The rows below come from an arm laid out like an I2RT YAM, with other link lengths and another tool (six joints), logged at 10 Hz.
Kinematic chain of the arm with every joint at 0, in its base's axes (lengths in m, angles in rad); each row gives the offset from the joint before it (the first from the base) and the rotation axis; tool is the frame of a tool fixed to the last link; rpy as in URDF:
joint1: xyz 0 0 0.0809 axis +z
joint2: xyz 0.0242 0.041 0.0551 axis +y
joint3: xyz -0.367 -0.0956 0 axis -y
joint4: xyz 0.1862 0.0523 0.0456 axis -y
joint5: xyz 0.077 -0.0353 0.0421 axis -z
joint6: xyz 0.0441 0 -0.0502 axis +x
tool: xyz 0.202 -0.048 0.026 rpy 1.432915 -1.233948 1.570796
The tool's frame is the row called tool.
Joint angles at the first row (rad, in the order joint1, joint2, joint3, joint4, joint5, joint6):
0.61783 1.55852 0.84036 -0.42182 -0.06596 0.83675
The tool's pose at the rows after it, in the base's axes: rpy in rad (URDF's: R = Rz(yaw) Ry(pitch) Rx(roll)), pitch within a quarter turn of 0, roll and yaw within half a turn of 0; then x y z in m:
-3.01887 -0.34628 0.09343 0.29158 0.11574 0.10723
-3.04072 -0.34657 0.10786 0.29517 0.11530 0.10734
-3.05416 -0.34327 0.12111 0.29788 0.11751 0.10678
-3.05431 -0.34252 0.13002 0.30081 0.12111 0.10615
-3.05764 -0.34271 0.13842 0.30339 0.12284 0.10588
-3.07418 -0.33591 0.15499 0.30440 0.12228 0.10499
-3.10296 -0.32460 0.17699 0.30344 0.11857 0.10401
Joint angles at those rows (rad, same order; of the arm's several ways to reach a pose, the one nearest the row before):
0.61821 1.56892 0.84878 -0.42422 -0.05872 0.82852
0.62347 1.58258 0.86558 -0.43779 -0.04303 0.81956
0.63091 1.59781 0.88155 -0.44779 -0.03491 0.81464
0.63261 1.61005 0.89150 -0.44647 -0.03797 0.80814
0.63233 1.61902 0.89988 -0.44752 -0.03833 0.80007
0.63463 1.62974 0.91204 -0.46270 -0.03194 0.78787
0.63929 1.63784 0.92326 -0.48861 -0.01713 0.77336

